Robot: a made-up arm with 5 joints.
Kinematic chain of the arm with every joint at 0, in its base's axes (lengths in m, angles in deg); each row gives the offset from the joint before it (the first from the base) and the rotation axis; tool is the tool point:
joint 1: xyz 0 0 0.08 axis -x
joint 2: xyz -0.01 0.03 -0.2 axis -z
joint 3: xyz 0 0 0.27 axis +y
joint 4: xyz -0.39 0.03 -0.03 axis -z
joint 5: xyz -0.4 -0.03 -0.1 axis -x
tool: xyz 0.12 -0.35 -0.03
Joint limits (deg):
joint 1: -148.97..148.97
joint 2: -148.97..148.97
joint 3: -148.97..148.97
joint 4: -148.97..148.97
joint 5: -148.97..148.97
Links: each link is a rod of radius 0.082 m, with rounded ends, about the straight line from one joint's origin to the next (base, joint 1, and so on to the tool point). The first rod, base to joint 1, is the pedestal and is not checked.
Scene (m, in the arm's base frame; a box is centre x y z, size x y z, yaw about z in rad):
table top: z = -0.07
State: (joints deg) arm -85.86 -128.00 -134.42 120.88 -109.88
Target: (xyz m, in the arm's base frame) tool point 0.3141 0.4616 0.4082
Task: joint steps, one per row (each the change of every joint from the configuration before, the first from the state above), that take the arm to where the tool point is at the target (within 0.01 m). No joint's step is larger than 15 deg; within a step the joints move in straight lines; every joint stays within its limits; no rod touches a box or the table.
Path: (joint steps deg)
1: 0.56 2.17 4.12 -13.73 7.93
2: 0.57 2.18 4.11 -13.73 7.93
3: 0.56 2.17 4.12 -13.72 7.93
4: 0.57 2.17 4.12 -13.73 7.93
5: 0.56 2.17 4.11 -13.73 7.93
6: 0.56 2.18 4.12 -13.73 7.93
7: 0.57 2.17 4.12 -13.72 7.93
8: 0.56 2.17 4.11 -13.73 7.93
9: 0.56 2.17 4.12 -13.73 7.93
10: 0.57 2.18 4.12 -13.73 7.93
11: 0.56 2.17 4.12 -13.72 7.93

